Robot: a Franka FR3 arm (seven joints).
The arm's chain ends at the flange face. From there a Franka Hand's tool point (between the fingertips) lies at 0.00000 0.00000 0.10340 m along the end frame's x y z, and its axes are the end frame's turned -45 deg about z.
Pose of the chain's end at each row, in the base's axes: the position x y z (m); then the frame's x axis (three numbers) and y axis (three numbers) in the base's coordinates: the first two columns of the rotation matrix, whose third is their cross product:
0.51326, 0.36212, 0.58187, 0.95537, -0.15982, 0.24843, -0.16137, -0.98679, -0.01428
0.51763, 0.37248, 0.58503, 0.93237, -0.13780, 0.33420, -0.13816, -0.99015, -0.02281
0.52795, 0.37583, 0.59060, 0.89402, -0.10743, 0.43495, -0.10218, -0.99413, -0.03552
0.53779, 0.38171, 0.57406, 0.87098, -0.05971, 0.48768, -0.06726, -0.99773, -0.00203
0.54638, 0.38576, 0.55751, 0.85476, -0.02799, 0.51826, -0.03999, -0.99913, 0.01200
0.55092, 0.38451, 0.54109, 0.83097, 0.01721, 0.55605, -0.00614, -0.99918, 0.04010
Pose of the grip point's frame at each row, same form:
0.53884, 0.35939, 0.48172, 0.78965, 0.58476, 0.18576, 0.56144, -0.81078, 0.16557
0.55217, 0.36990, 0.48760, 0.75698, 0.60270, 0.25244, 0.56159, -0.79758, 0.22019
0.57305, 0.37452, 0.49757, 0.70442, 0.62699, 0.33267, 0.55992, -0.77892, 0.28244
0.58811, 0.37850, 0.48379, 0.66344, 0.66328, 0.34628, 0.56832, -0.74772, 0.34341
0.59989, 0.38256, 0.46909, 0.63268, 0.68670, 0.35798, 0.57613, -0.72628, 0.37495
0.60844, 0.38071, 0.45525, 0.59193, 0.71870, 0.36483, 0.58324, -0.69436, 0.42154

